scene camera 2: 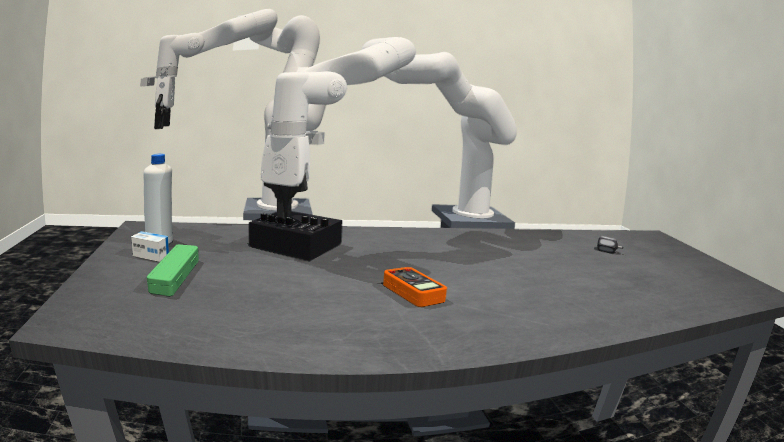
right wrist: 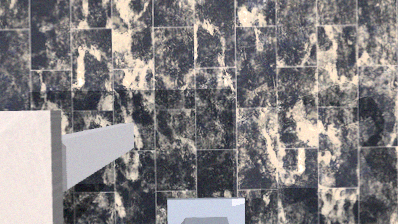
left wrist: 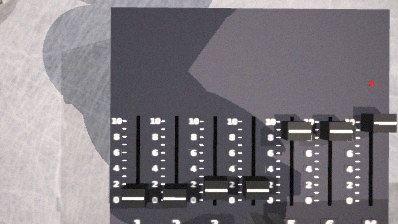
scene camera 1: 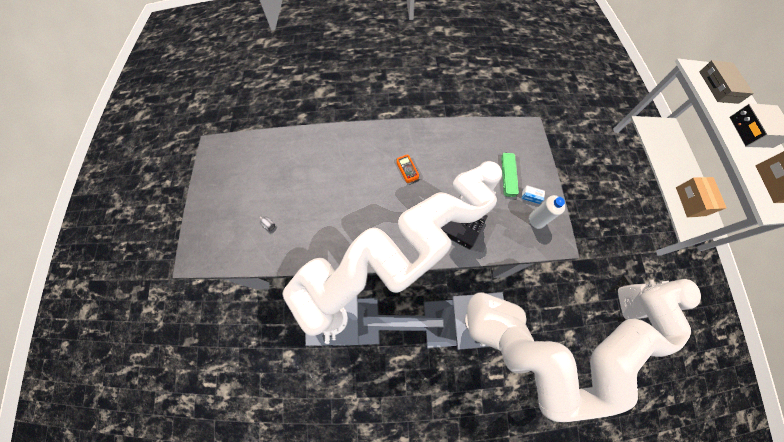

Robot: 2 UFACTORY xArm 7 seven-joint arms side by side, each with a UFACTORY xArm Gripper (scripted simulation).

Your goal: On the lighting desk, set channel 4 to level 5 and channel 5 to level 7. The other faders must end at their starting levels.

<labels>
white bottle: scene camera 2 158,176; scene camera 1 550,209; not seen in the right wrist view (out of frame); not seen in the left wrist view (out of frame)
</labels>
